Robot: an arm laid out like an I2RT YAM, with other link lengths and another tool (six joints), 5 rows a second.
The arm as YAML. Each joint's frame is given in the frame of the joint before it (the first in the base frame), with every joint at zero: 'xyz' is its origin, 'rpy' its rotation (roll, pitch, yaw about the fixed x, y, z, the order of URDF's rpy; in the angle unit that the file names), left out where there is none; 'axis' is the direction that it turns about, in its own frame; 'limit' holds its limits. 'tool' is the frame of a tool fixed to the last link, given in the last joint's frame.
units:
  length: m
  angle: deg
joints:
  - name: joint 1
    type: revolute
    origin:
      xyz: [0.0, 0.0, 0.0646]
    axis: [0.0, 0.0, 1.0]
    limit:
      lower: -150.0
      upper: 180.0
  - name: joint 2
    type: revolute
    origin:
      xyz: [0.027, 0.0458, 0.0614]
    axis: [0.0, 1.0, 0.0]
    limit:
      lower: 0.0
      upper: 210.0
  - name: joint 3
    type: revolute
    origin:
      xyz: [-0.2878, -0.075, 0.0]
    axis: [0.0, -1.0, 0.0]
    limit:
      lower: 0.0
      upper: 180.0
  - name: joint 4
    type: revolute
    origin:
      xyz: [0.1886, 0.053, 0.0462]
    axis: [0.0, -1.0, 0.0]
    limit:
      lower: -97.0
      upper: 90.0
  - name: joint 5
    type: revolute
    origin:
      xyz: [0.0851, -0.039, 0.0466]
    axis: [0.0, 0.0, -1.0]
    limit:
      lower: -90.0
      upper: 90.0
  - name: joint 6
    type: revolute
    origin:
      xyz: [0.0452, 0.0, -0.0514]
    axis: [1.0, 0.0, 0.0]
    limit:
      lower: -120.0
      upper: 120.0
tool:
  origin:
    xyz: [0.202, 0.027, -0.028]
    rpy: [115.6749, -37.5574, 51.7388]
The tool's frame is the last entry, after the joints.
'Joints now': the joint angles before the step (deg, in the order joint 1, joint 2, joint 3, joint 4, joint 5, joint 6). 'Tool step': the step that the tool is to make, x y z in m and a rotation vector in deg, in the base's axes. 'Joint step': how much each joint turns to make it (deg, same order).
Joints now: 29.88 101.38 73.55 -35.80 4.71 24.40
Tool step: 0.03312 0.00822 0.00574 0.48 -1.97 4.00
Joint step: -2.44 4.63 6.62 0.33 -2.52 -5.97
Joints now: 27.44 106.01 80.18 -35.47 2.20 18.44
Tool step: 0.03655 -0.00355 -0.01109 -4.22 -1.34 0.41
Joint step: -0.53 7.19 8.39 -1.73 3.39 -2.91
